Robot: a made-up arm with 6 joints.
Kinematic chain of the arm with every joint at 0, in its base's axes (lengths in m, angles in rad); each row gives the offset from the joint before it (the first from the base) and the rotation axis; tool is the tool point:
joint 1: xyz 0 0 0.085 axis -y
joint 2: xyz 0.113 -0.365 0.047 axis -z
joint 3: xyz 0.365 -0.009 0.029 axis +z
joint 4: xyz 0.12 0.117 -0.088 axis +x
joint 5: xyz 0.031 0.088 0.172 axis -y
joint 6: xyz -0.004 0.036 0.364 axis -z
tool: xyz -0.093 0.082 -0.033
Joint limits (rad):
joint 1: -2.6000..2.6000
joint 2: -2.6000..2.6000
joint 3: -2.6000..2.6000
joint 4: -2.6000..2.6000
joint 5: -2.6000..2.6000
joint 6: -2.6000..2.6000
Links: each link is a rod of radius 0.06 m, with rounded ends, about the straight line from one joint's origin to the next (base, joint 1, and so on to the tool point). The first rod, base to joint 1, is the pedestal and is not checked.
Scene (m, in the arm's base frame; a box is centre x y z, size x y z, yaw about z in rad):
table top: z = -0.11
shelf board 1: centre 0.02 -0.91 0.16 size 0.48 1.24 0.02 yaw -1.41
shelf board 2: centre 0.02 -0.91 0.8 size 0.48 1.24 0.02 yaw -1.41
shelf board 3: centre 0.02 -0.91 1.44 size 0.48 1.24 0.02 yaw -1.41
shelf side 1: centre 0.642 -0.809 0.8 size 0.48 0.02 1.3 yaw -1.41
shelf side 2: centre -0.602 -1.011 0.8 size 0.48 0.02 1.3 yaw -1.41
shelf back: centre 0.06 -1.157 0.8 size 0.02 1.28 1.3 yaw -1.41
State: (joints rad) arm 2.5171 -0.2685 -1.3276 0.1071 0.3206 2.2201
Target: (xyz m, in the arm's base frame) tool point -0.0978 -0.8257 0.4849
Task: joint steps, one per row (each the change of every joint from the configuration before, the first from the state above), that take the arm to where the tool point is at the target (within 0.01 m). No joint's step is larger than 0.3 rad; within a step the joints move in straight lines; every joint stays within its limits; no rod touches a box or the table.
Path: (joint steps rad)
1: -0.2171 0.0487 0.0742 0.2700 -0.0906 0.0624
2: -0.2170 0.0486 0.0742 0.2700 -0.0905 0.0624
3: -0.2171 0.0487 0.0742 0.2699 -0.0906 0.0625
4: -0.2171 0.0486 0.0742 0.2700 -0.0906 0.0624
5: -0.2171 0.0487 0.0741 0.2700 -0.0906 0.0624

